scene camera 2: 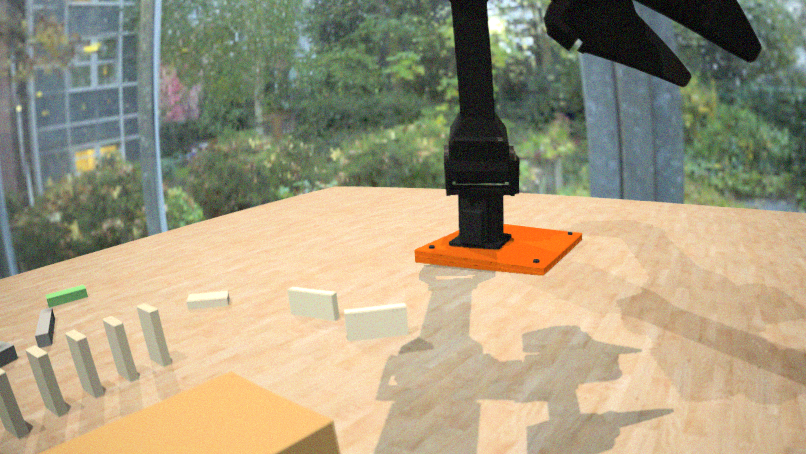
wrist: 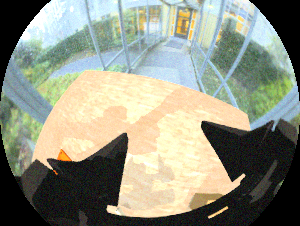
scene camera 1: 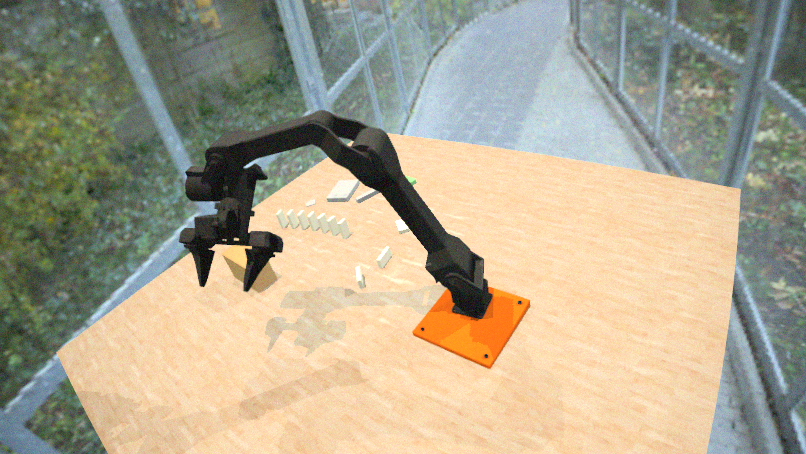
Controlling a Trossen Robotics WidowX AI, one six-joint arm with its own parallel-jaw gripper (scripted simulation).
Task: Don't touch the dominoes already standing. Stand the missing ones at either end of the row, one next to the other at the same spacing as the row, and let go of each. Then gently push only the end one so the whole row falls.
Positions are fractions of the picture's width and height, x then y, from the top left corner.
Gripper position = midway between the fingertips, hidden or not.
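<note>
You'd see a tan box (scene camera 2: 0.28, 0.90) in scene camera 2, and scene camera 1 shows the tan box (scene camera 1: 0.29, 0.56) too. There's a cream domino (scene camera 2: 0.38, 0.67), another cream domino (scene camera 2: 0.48, 0.71), a further cream domino (scene camera 2: 0.19, 0.70), and also a cream domino (scene camera 2: 0.14, 0.72). As for the gripper (scene camera 2: 0.89, 0.16), it's open and holds nothing, and you'd also find the gripper (wrist: 0.56, 0.58) in the wrist view and the gripper (scene camera 1: 0.28, 0.64) in scene camera 1.
</note>
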